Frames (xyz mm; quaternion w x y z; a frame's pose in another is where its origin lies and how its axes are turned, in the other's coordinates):
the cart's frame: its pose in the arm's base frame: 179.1 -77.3 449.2 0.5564 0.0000 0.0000 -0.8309
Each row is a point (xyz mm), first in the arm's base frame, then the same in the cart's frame.
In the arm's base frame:
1: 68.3 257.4 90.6
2: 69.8 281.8 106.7
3: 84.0 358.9 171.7
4: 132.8 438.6 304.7
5: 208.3 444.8 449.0
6: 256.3 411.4 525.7
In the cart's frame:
1: -267.3 -229.9 -358.6
2: -290.4 -237.8 -342.5
3: -367.1 -254.0 -277.5
4: -459.4 -239.3 -144.5
5: -493.9 -171.8 -0.2
6: -481.3 -114.7 76.5

